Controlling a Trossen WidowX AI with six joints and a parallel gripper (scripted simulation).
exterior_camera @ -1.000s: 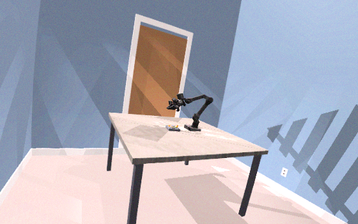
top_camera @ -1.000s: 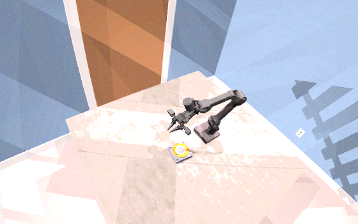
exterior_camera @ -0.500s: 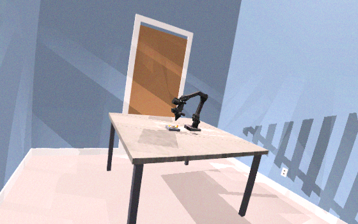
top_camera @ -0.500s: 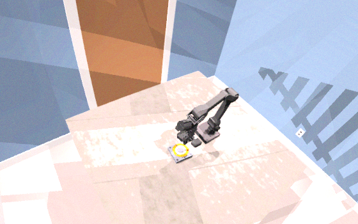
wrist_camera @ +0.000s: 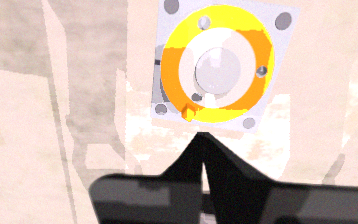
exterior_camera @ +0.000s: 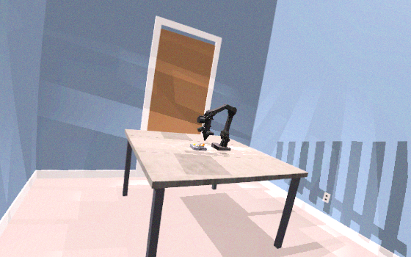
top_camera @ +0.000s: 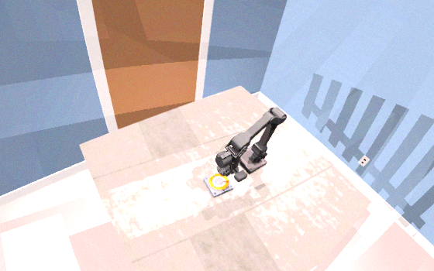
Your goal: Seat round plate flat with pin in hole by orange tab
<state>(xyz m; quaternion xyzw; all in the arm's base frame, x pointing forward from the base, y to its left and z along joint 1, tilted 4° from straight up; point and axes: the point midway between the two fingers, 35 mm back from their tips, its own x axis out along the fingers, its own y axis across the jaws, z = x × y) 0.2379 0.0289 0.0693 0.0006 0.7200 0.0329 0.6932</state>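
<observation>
Now: the square grey base 50 mm below my gripper tip, 50 mm ahead of it and 10 mm to the right of it.
</observation>
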